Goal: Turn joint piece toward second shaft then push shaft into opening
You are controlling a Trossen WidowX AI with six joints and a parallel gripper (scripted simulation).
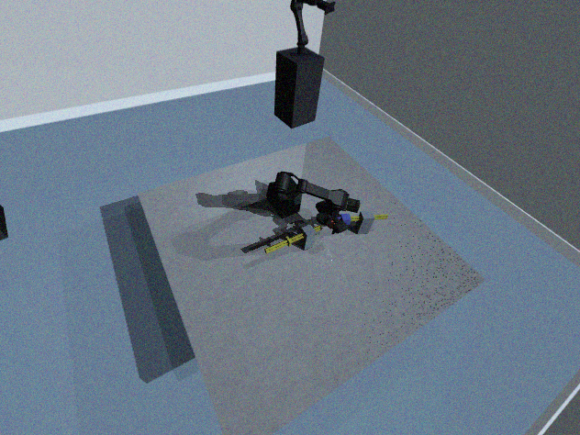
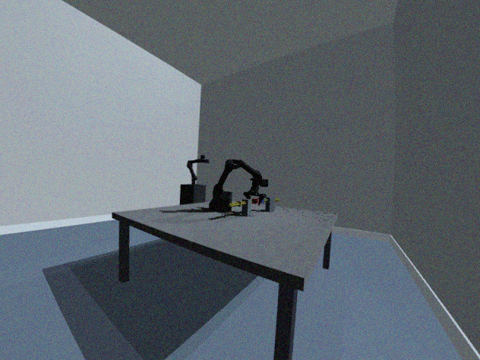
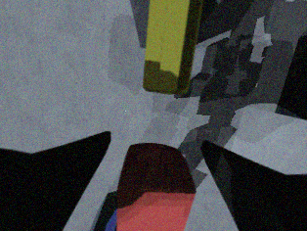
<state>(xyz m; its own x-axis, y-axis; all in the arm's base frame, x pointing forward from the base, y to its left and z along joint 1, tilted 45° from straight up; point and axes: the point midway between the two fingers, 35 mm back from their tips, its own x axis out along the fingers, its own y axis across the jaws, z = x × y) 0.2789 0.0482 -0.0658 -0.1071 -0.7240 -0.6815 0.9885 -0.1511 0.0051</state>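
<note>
Right now the red square joint piece is 10 mm ahead of my gripper tip, 20 mm to the left of it and 30 mm above it.
</note>
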